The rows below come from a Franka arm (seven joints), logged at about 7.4 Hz.
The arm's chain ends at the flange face. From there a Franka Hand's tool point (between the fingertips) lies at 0.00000 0.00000 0.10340 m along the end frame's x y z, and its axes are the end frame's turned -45 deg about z.
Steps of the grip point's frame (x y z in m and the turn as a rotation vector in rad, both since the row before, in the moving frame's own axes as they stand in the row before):
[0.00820, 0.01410, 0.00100, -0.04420, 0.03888, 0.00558]
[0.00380, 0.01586, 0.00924, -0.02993, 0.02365, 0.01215]
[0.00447, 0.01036, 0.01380, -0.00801, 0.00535, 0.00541]
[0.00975, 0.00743, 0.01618, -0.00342, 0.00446, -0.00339]
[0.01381, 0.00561, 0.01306, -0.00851, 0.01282, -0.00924]
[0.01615, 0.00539, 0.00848, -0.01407, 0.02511, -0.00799]
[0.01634, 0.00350, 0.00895, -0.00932, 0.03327, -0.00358]
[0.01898, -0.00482, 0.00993, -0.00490, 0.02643, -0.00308]
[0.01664, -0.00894, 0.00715, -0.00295, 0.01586, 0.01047]
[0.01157, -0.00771, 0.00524, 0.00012, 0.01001, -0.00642]
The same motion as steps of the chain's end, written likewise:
[0.00970, 0.00377, 0.00118, -0.00376, 0.05875, 0.00558]
[0.00999, 0.00804, 0.00932, -0.00444, 0.03789, 0.01215]
[0.00951, 0.00397, 0.01380, -0.00188, 0.00945, 0.00541]
[0.01157, -0.00156, 0.01618, 0.00074, 0.00557, -0.00339]
[0.01217, -0.00548, 0.01307, 0.00305, 0.01508, -0.00924]
[0.01237, -0.00679, 0.00852, 0.00781, 0.02770, -0.00799]
[0.01092, -0.00732, 0.00901, 0.01694, 0.03012, -0.00358]
[0.00772, -0.01525, 0.00997, 0.01522, 0.02215, -0.00308]
[0.00406, -0.01715, 0.00716, 0.00913, 0.01330, 0.01047]
[0.00201, -0.01289, 0.00525, 0.00716, 0.00699, -0.00642]

